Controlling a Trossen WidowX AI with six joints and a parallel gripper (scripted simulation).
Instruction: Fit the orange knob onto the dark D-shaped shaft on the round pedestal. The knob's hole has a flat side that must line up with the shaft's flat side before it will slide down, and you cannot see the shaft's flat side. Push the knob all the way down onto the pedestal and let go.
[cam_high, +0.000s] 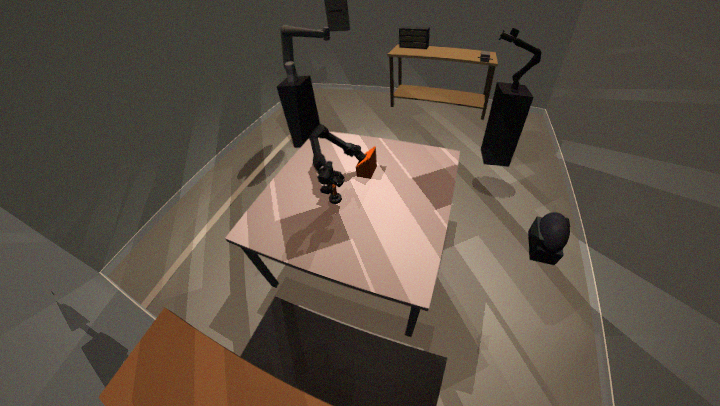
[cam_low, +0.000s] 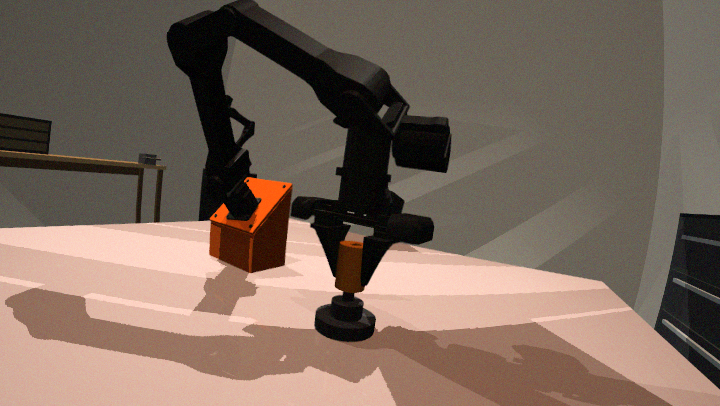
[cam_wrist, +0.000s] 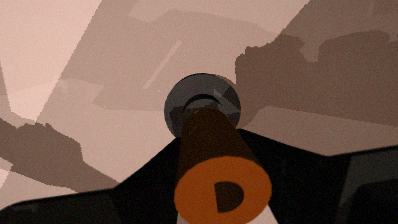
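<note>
The orange knob lies 20 mm above my gripper tip. The rest, counted from my gripper tip: dark round pedestal: 40 mm below.
</note>
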